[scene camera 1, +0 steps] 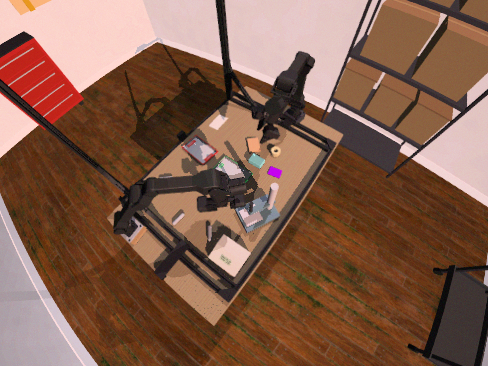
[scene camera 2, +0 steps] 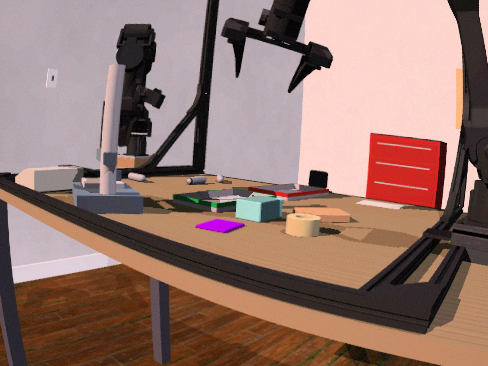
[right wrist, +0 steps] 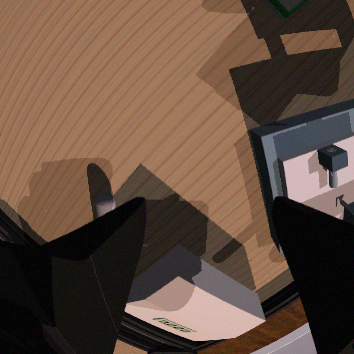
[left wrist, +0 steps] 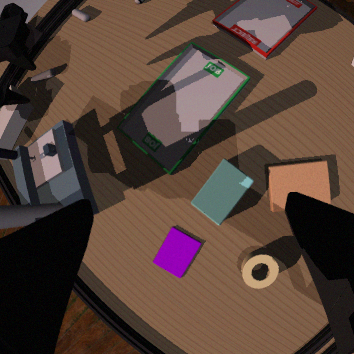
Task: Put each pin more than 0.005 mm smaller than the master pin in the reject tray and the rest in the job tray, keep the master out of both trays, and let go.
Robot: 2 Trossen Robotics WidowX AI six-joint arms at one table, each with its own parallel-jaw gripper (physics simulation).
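Note:
A grey pin lies on the table. Another pin lies near the white display box; my right finger partly hides it in the right wrist view. A pin with a dark end lies farther along, beside a small rounded light end. Sizes cannot be read. The green job tray and red reject tray show no pin in the left wrist view. My left gripper is open and empty, high above the blocks. My right gripper is open and empty, between pin and gauge stand.
The gauge stand has a tall column. The white box stands beside it. A teal block, orange block, purple tile and tape roll lie near the job tray.

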